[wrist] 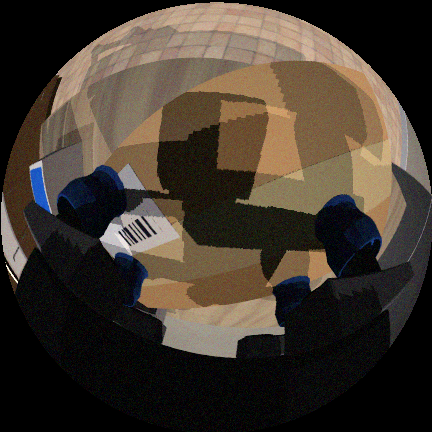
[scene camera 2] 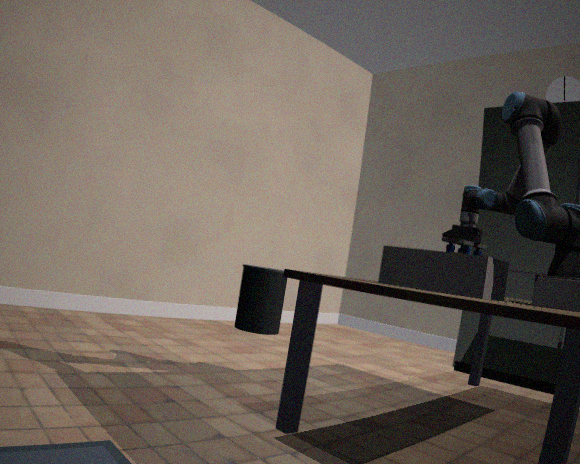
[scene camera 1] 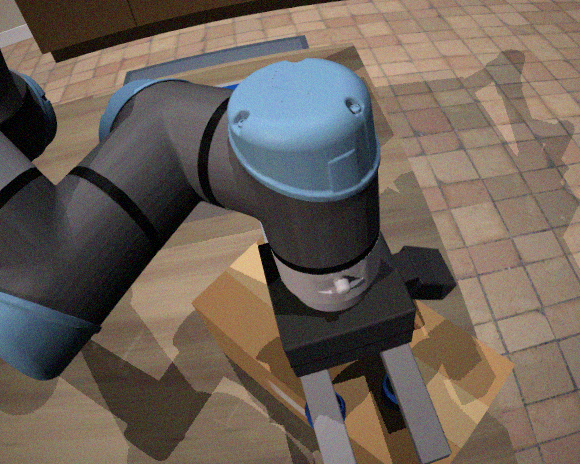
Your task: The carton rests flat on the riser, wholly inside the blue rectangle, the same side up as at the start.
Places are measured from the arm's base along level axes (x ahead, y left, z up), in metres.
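Where they show: hand, its tool point: (wrist: 217, 248); arm's base, origin of its link: (scene camera 2: 570, 279).
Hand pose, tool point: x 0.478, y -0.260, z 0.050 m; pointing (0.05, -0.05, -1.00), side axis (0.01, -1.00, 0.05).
Observation:
Things, the pixels of their top centre, and the offset from my tool point.
- tan cardboard carton, centre of its top: (wrist: 214, 247) (scene camera 1: 347, 336) dy +0.002, dx +0.005, dz +0.004 m
- white barcode label, centre of its top: (wrist: 134, 232) dy +0.053, dx +0.005, dz +0.005 m
- grey riser, centre of its top: (wrist: 49, 228) (scene camera 2: 446, 254) dy +0.424, dx -0.100, dz -0.024 m
The tan cardboard carton (scene camera 1: 224, 313) (scene camera 2: 426, 272) (wrist: 282, 160) lies flat on the wooden table (scene camera 1: 164, 276) (scene camera 2: 403, 291), with a white barcode label (wrist: 141, 231) on its top face. My suction gripper (scene camera 1: 357, 400) (scene camera 2: 463, 248) (wrist: 217, 250) sits right over the carton, and its four dark blue cups rest on the top face. The grey riser (scene camera 1: 214, 57) (wrist: 66, 169) stands at the far side of the table, apart from the carton. A piece of its blue rectangle (wrist: 39, 187) shows at the left of the wrist view. My arm hides most of the riser in scene camera 1.
A dark cylinder (scene camera 2: 261, 299) hangs at the table's near end in scene camera 2. A dark cabinet (scene camera 2: 495, 184) stands behind the arm. Tiled floor (scene camera 1: 463, 138) surrounds the table, whose right edge runs close to the carton.

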